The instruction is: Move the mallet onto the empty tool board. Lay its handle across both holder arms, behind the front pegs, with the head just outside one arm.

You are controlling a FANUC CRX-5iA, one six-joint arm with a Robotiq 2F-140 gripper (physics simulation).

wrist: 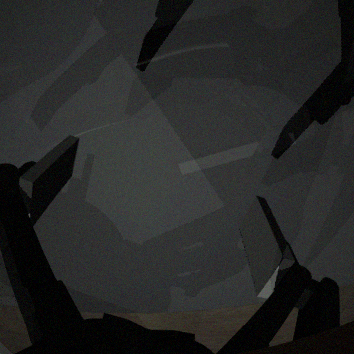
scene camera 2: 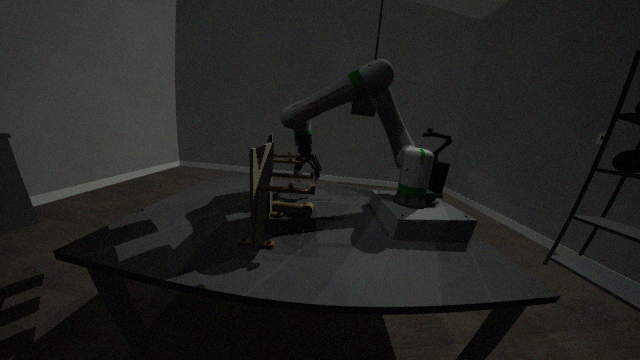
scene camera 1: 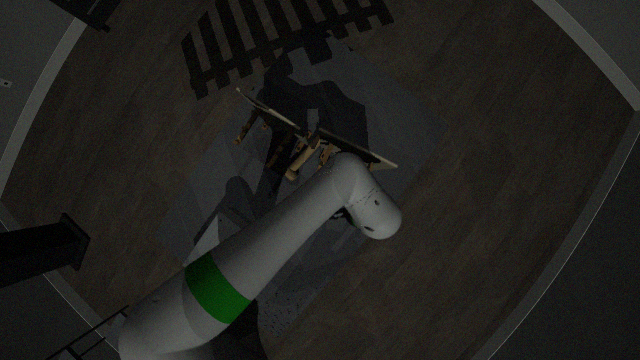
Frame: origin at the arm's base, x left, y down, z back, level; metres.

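Where they show: gripper, fingertip midpoint: [wrist: 162, 185] [scene camera 2: 309, 182]; arm's base at its link origin: [scene camera 2: 409, 202].
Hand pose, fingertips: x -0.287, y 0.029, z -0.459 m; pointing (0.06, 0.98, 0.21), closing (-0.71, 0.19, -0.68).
Each offset is from my fingertips to the top centre of the thing. "spot": to the spot under its first point. Level surfaces: height alone.
The mallet's thick wooden head {spot: dx +0.262, dy +0.019, dz -0.087 m} [scene camera 1: 302, 160] [scene camera 2: 291, 206] shows beside the tool boards, pointing out from them; its handle cannot be made out. Two upright boards stand in a line, the left one [scene camera 1: 281, 117] and the right one {spot: dx +0.009, dy -0.259, dz -0.219 m} [scene camera 1: 387, 162]; which is empty is unclear. Holder arms [scene camera 1: 246, 127] [scene camera 2: 290, 189] stick out toward the robot base. My gripper [scene camera 2: 308, 167] [wrist: 162, 185] is open and empty, in front of the boards at about the height of the upper arms. In the overhead view my arm largely hides it. Two dark arm-like shapes reach in at the top of the wrist view.
The boards stand on a grey table {dy +0.060 m} [scene camera 2: 350, 280]. The robot's pedestal [scene camera 2: 435, 231] stands on the table opposite them. A shelf rack [scene camera 2: 592, 158] stands at the right. A dark slatted shape [scene camera 1: 240, 62] lies beyond the table in the overhead view. Lighting is dim, with large shadows.
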